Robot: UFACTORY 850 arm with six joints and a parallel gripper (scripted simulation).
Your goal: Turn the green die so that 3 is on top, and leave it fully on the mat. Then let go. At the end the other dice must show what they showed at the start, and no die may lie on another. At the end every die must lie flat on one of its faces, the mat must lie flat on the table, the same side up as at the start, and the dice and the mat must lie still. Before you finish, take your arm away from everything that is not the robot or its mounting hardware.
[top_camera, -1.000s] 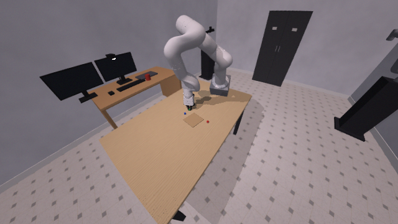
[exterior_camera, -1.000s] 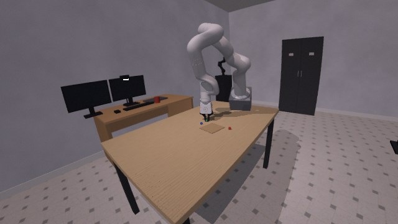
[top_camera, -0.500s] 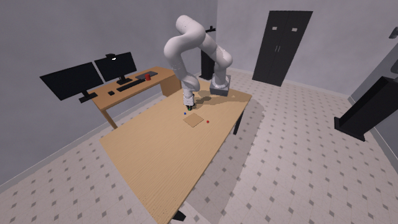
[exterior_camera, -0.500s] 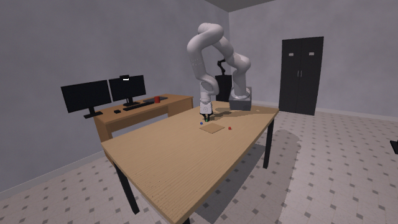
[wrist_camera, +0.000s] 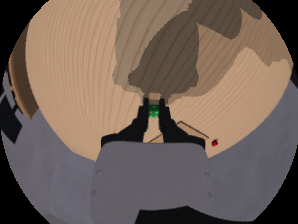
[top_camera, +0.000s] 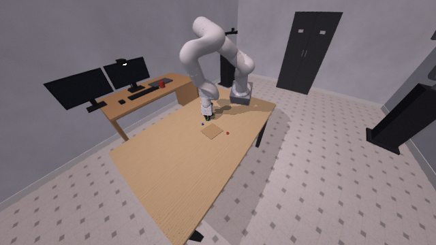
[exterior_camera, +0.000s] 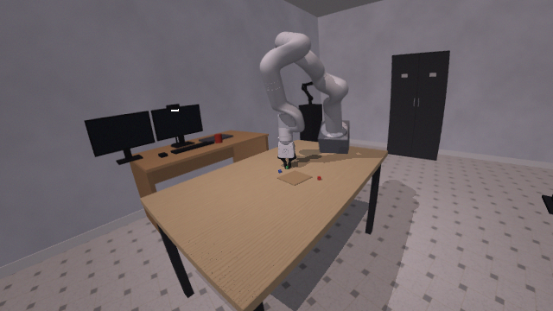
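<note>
My hand is 70 mm short of the tan mat, 140 mm to the right of it and 20 mm above it. Also, from my hand: green die 10 mm ahead, 10 mm below; red die 260 mm to the left, 10 mm below; blue die 80 mm ahead, 20 mm to the left, 10 mm below.
</note>
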